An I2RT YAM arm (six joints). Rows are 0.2 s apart.
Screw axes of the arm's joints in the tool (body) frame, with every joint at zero. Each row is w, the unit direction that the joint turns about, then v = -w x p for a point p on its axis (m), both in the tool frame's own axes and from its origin. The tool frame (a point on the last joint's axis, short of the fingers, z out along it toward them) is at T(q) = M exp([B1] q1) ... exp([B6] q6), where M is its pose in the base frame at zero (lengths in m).
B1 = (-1, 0, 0, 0, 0.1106, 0)
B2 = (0, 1, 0, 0.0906, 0, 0.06)
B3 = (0, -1, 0, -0.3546, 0, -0.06)
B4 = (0, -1, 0, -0.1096, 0, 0)
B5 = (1, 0, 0, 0, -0.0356, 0)
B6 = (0, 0, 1, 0, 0, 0)
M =
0 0 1 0.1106
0 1 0 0
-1 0 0 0.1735
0 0 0 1
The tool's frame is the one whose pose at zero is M.
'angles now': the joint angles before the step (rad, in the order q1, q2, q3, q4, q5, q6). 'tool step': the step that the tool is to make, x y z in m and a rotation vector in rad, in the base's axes. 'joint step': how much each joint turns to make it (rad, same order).
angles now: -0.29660 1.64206 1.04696 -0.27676 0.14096 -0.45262
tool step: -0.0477 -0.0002 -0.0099 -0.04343 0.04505 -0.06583
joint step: -0.04016 -0.14919 -0.18410 0.00823 0.05906 -0.01534
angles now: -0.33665 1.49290 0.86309 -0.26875 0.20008 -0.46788
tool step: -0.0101 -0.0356 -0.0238 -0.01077 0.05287 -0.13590
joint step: -0.11718 0.07401 -0.02201 0.05215 0.03544 -0.00349
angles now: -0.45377 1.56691 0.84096 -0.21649 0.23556 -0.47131
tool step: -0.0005 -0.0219 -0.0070 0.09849 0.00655 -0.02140
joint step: -0.07397 0.06156 0.04916 -0.04063 -0.09878 0.00423
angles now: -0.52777 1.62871 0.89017 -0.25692 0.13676 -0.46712
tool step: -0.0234 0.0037 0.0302 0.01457 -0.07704 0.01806
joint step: -0.03822 -0.15234 -0.03220 -0.06025 -0.07518 -0.01646
